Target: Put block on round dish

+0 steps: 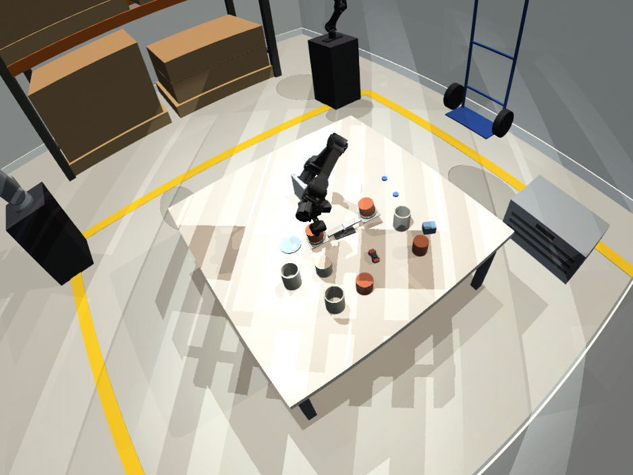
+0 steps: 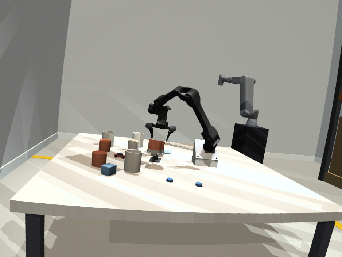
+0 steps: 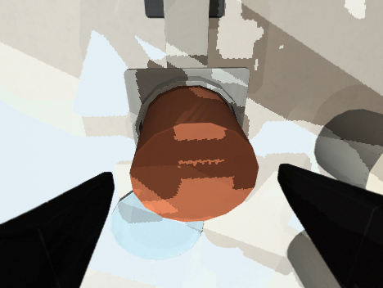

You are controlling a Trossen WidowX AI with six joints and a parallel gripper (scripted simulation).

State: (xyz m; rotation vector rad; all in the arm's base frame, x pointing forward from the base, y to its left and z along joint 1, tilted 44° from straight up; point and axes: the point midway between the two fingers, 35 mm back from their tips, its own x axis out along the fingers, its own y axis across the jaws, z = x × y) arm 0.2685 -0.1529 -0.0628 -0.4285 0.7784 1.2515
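Right now my gripper tip is 5 cm above the pale green block. Also, from my gripper tip: round pale blue dish (7 cm behind, 10 cm to the right, 9 cm below); cream cylinder (16 cm ahead, 6 cm to the right, 6 cm below); balance (4 cm ahead, 13 cm to the left, 5 cm below).
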